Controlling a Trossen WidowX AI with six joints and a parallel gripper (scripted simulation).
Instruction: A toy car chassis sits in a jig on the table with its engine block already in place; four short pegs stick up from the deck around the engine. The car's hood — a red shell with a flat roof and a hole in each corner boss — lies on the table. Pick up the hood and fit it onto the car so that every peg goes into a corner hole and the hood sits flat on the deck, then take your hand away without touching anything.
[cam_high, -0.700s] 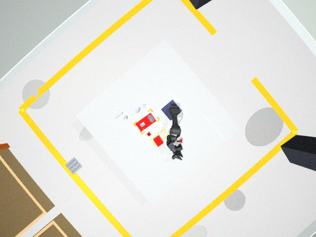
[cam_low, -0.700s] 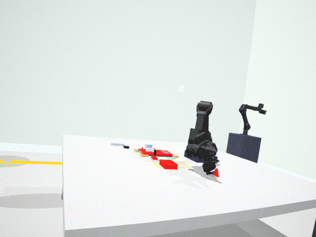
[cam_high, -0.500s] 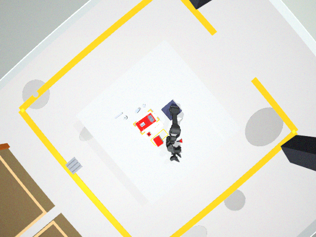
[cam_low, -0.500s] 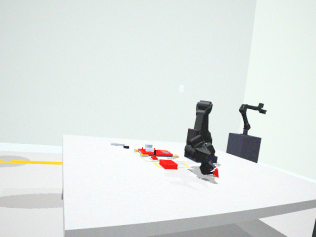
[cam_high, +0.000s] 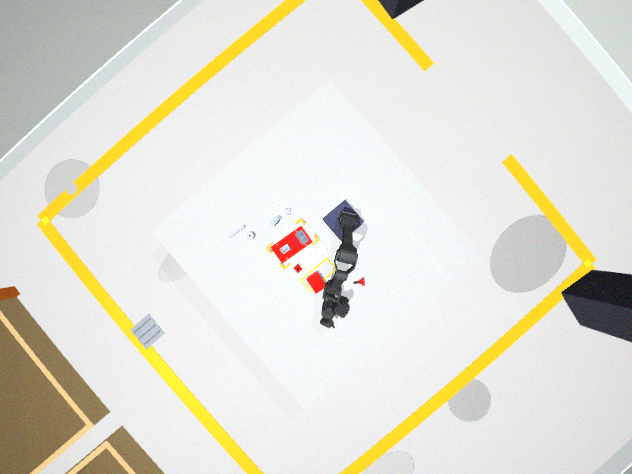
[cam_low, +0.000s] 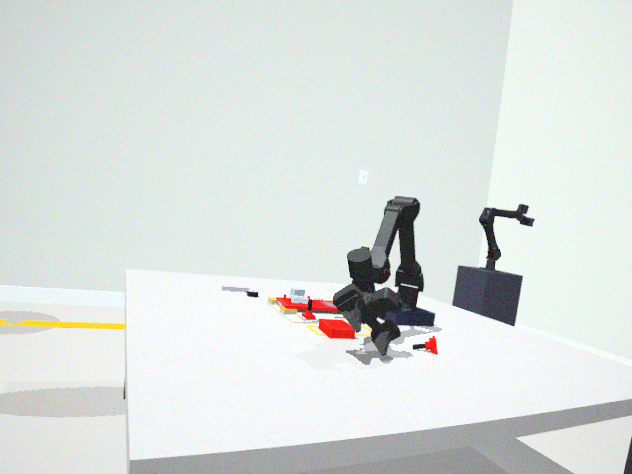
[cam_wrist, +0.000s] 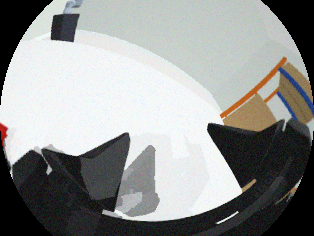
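The red hood lies 1 cm behind my gripper tip, 23 cm to the right of it and 3 cm below it.
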